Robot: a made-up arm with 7 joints.
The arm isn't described. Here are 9 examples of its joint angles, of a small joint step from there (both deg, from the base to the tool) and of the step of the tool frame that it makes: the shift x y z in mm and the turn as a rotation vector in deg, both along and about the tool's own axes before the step.
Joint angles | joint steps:
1: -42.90 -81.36 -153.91 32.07 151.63 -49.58 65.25 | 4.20 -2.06 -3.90 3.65 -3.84 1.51 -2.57
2: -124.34 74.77 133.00 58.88 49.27 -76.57 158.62 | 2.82 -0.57 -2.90 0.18 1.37 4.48 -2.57
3: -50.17 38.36 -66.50 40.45 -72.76 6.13 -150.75 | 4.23 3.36 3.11 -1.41 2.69 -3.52 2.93
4: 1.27 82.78 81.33 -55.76 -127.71 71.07 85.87 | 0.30 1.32 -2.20 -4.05 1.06 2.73 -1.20
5: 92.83 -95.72 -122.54 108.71 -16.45 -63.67 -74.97 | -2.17 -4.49 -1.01 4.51 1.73 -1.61 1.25
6: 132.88 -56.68 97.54 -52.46 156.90 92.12 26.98 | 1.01 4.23 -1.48 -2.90 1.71 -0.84 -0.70
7: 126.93 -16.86 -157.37 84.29 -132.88 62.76 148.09 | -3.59 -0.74 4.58 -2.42 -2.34 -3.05 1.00
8: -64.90 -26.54 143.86 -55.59 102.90 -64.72 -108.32 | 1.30 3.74 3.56 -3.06 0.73 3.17 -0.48
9: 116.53 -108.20 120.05 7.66 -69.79 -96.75 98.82 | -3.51 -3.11 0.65 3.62 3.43 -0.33 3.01
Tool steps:
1: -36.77 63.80 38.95 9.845 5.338 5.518
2: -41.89 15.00 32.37 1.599 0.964 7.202
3: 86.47 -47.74 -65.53 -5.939 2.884 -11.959
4: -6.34 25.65 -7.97 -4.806 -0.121 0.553
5: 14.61 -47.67 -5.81 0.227 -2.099 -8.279
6: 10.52 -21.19 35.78 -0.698 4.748 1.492
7: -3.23 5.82 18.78 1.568 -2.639 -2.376
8: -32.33 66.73 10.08 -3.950 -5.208 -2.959
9: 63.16 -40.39 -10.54 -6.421 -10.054 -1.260
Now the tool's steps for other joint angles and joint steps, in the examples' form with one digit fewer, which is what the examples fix.
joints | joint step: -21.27 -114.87 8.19 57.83 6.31 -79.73 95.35 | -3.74 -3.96 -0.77 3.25 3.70 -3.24 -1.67
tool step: 34.3 -40.5 23.5 2.10 -2.46 -0.69
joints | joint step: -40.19 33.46 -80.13 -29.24 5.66 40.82 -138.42 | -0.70 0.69 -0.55 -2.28 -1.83 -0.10 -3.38
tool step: -5.0 4.9 -14.7 2.57 5.39 2.25
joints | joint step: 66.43 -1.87 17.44 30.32 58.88 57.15 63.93 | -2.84 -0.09 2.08 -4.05 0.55 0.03 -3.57
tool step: 4.3 -28.7 6.7 5.34 3.19 3.46
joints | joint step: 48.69 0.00 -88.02 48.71 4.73 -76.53 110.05 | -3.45 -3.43 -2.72 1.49 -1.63 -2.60 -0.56
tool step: -69.6 23.1 16.1 4.95 5.92 3.20
